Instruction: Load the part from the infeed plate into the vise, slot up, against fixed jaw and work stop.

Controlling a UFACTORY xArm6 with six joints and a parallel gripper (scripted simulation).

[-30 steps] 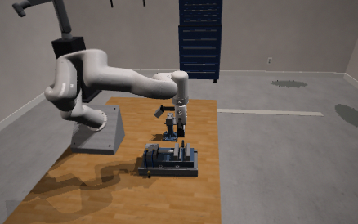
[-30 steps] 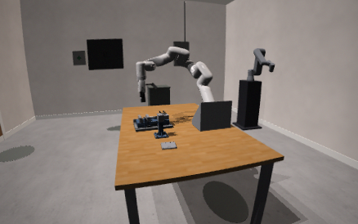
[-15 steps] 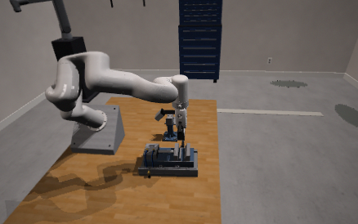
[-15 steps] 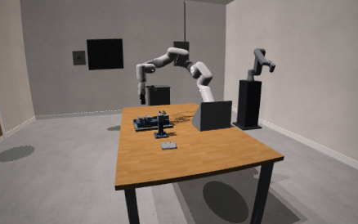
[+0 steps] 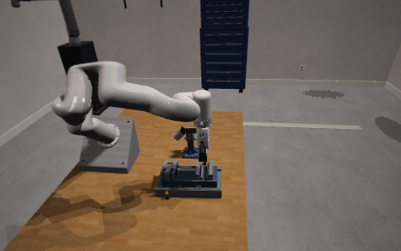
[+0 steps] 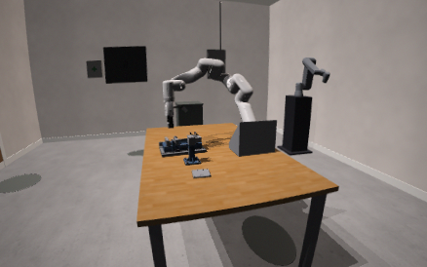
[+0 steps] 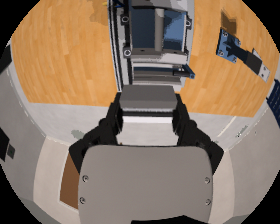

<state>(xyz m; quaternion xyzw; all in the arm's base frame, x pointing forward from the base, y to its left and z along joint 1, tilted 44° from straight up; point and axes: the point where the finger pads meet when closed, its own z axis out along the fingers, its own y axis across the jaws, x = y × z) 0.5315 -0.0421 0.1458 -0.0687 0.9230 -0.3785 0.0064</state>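
Now: hand 12 cm above the air cylinder rod, 9 cm past it and 1 cm to the right of it. Also, from my hand: part: right at my hand; air cylinder: 17 cm behind, 12 cm below.
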